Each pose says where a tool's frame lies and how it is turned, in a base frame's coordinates. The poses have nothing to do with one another.
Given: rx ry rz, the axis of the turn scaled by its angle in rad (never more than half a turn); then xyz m.
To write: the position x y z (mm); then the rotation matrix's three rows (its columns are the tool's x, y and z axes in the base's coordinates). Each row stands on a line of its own. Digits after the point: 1 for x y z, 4 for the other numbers.
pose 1, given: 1.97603 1.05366 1.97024 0.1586 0.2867 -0.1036
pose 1, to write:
158.6 286.7 -103.6
-0.1152 0.3606 0.9256
0.5696 -0.7394 0.3589
0.8138 0.5685 -0.1203

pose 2, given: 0.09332 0.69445 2.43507 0.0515 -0.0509 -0.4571
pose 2, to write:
51.5 -50.9 -457.1
-0.8185 -0.5303 0.2209
0.5671 -0.6842 0.4586
-0.0920 0.5006 0.8608

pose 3, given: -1.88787 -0.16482 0.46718 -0.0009 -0.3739 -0.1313
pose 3, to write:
-0.9 -373.9 -131.3
0.9116 -0.1101 -0.3960
0.3342 -0.3621 0.8702
-0.2392 -0.9256 -0.2932

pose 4, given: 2.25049 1.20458 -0.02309 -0.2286 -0.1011 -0.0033
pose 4, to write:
-228.6 -101.1 -3.3
0.5920 0.7670 0.2475
0.7569 -0.4237 -0.4975
-0.2767 0.4819 -0.8314

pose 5, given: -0.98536 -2.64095 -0.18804 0.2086 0.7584 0.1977
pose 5, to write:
208.6 758.4 197.7
-0.7130 0.6566 -0.2457
0.6152 0.7541 0.2299
0.3363 0.0128 -0.9417

